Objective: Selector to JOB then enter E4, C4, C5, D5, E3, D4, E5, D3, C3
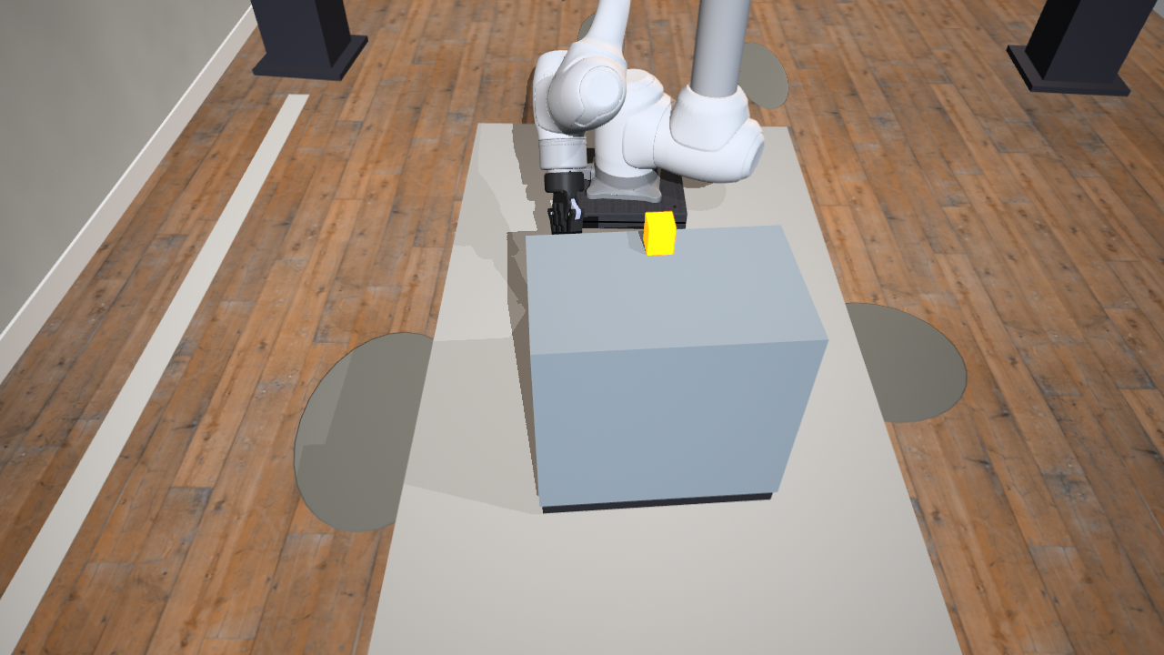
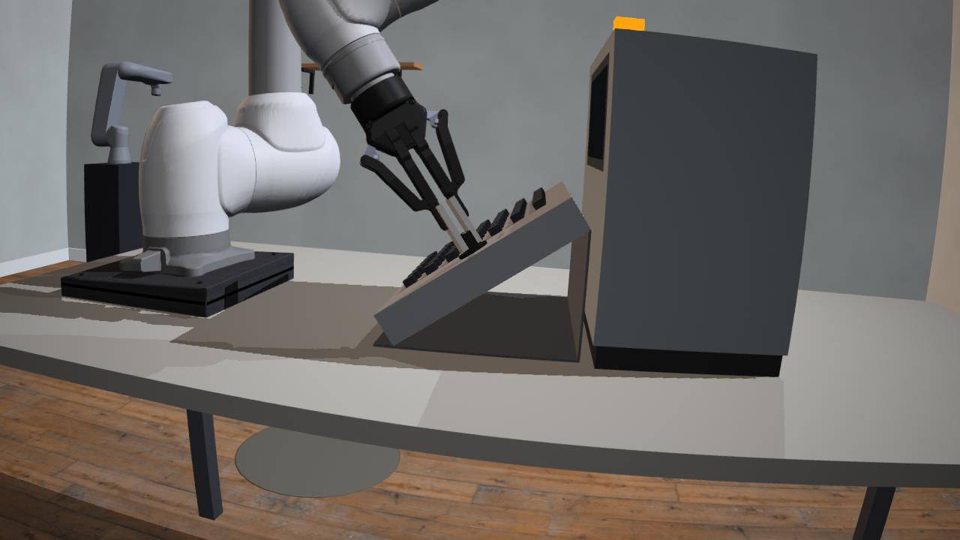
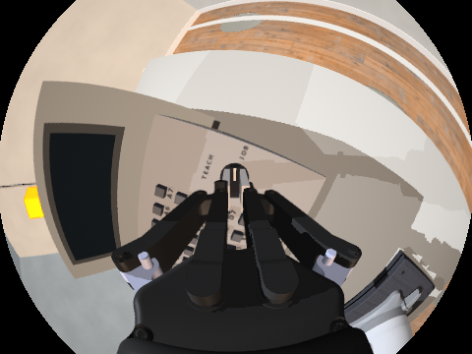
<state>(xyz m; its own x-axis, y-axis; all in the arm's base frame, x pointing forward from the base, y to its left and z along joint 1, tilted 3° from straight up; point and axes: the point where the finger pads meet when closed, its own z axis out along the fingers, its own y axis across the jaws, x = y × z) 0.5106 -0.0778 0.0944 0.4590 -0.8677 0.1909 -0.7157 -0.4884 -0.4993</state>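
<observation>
The black selector knob is 2 cm below my hand and 2 cm ahead of it. The rest, counted from my hand: key 19 cm to the left, 5 cm below, 5 cm behind; then sloped keypad panel 12 cm to the left, 7 cm below, 2 cm ahead.
</observation>
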